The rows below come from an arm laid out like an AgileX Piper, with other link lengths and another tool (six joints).
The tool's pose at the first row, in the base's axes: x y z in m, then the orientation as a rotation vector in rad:
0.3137 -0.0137 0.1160 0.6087 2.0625 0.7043
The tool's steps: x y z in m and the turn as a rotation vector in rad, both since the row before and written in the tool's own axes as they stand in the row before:
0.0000 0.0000 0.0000 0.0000 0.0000 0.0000
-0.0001 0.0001 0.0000 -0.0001 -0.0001 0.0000
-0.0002 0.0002 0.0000 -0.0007 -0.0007 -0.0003
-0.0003 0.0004 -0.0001 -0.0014 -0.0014 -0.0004
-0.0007 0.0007 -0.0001 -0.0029 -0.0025 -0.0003
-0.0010 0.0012 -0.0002 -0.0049 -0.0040 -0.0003
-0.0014 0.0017 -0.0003 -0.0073 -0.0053 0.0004
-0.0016 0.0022 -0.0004 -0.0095 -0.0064 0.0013
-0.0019 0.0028 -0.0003 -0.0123 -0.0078 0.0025
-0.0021 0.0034 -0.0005 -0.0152 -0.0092 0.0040
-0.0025 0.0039 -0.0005 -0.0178 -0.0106 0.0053
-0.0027 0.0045 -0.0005 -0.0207 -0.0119 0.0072
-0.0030 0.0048 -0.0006 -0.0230 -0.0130 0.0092
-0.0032 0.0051 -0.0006 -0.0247 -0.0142 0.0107
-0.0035 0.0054 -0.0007 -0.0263 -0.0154 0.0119
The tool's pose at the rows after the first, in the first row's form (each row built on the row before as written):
0.3137 -0.0137 0.1160 0.6087 2.0625 0.7043
0.3138 -0.0137 0.1161 0.6087 2.0624 0.7044
0.3139 -0.0137 0.1163 0.6081 2.0615 0.7046
0.3140 -0.0136 0.1168 0.6072 2.0596 0.7051
0.3144 -0.0136 0.1177 0.6058 2.0560 0.7067
0.3149 -0.0134 0.1192 0.6037 2.0501 0.7096
0.3156 -0.0132 0.1213 0.6012 2.0417 0.7147
0.3164 -0.0128 0.1239 0.5987 2.0311 0.7220
0.3175 -0.0121 0.1270 0.5962 2.0177 0.7321
0.3186 -0.0112 0.1308 0.5939 2.0013 0.7452
0.3198 -0.0102 0.1352 0.5918 1.9821 0.7608
0.3211 -0.0090 0.1402 0.5902 1.9599 0.7796
0.3224 -0.0079 0.1456 0.5896 1.9351 0.8011
0.3237 -0.0068 0.1514 0.5897 1.9080 0.8243
0.3249 -0.0059 0.1577 0.5903 1.8786 0.8489

